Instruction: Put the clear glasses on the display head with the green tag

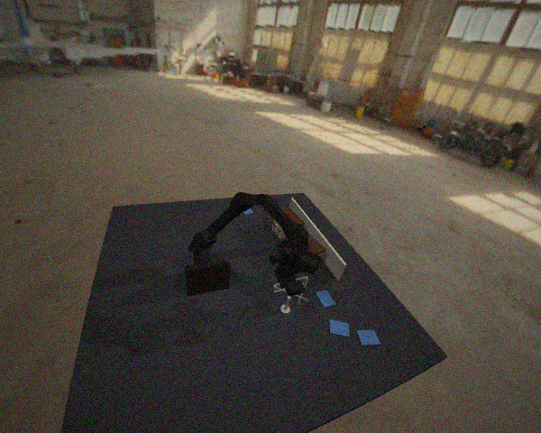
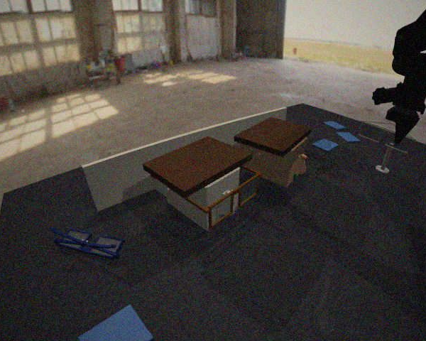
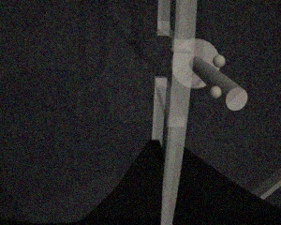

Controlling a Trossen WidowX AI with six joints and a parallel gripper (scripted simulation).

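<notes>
Now: the white stand 80 mm below my gripper tip, 40 mm to the right of it and 20 mm ahead of it. From my gripper tip the other things lie so: white back panel (370 mm to the left, 310 mm ahead, 50 mm below); tan head (240 mm to the left, 180 mm ahead, 50 mm below); display head (460 mm to the left, 160 mm ahead, 50 mm below).
</notes>
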